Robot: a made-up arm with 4 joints.
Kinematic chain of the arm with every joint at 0, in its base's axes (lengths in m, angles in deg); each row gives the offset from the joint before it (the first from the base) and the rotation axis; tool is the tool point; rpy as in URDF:
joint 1: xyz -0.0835 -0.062 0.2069 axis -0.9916 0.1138 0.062
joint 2: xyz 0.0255 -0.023 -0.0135 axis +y
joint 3: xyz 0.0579 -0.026 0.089 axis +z
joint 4: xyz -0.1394 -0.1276 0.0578 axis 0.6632 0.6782 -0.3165
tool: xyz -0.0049 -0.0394 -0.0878 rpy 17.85 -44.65 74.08
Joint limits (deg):
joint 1: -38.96..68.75
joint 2: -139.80..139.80
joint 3: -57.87..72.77
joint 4: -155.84..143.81
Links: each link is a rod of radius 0.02 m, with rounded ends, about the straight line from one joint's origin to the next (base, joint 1, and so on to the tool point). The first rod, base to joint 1, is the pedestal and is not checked.
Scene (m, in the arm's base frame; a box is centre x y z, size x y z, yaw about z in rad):
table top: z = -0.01
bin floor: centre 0.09 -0.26 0 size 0.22 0.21 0.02 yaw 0.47
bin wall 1: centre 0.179 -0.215 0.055 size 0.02 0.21 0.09 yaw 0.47
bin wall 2: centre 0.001 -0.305 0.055 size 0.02 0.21 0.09 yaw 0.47
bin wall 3: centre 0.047 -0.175 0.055 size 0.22 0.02 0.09 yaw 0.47
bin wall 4: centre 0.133 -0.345 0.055 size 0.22 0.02 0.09 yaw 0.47
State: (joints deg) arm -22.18 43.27 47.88 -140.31
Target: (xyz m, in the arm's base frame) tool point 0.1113 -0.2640 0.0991
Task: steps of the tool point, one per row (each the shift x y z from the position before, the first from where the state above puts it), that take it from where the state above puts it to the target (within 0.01 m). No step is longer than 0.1 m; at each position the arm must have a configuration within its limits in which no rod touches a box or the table.
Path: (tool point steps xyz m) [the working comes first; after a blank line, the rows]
Joints at the target: -38.96 90.41 -9.22 -93.06
Straight joint move there: clear.

1: -0.0060 0.0037 -0.0511
2: -0.0147 0.0071 -0.0394
3: -0.0178 0.0097 -0.0232
4: -0.0141 0.0126 -0.0054

